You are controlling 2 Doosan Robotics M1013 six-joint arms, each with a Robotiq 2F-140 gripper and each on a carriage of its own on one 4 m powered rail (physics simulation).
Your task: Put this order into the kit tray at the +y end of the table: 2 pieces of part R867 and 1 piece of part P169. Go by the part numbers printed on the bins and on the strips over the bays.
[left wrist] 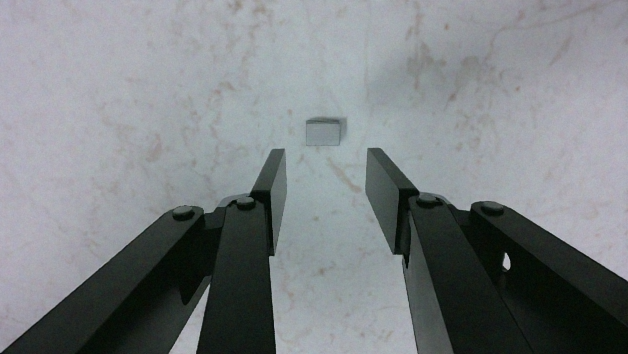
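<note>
A small light grey rectangular block (323,134) lies flat on the pale, brown-veined surface, a little above the centre of the left wrist view. No part number shows on it. My left gripper (326,170) is open and empty. Its two dark fingers stand apart, and the block shows beyond the fingertips, between their lines and apart from both. The kit tray, the bins and the bay strips do not show in this view. My right gripper does not show either.
The pale surface (125,100) with brown veins spreads around the block. A soft shadow lies on it at the upper right.
</note>
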